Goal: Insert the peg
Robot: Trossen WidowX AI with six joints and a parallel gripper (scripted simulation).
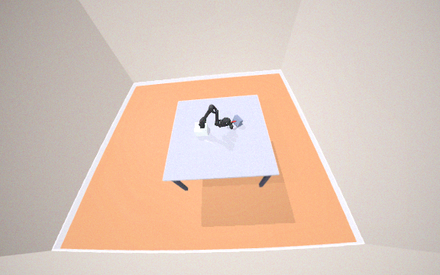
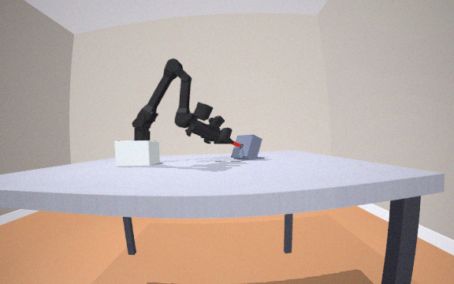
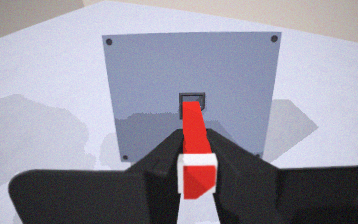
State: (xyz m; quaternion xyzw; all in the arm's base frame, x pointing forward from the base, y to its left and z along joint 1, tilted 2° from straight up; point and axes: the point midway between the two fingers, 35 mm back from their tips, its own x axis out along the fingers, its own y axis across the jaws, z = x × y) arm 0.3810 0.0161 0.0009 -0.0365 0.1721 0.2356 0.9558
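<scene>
Right now the grey sloped panel is 6 cm ahead of my gripper tip, 3 cm to the left of it and 3 cm below it. From my gripper tip the other things lie so: red peg 1 cm behind, 1 cm to the right, 1 cm above.
</scene>
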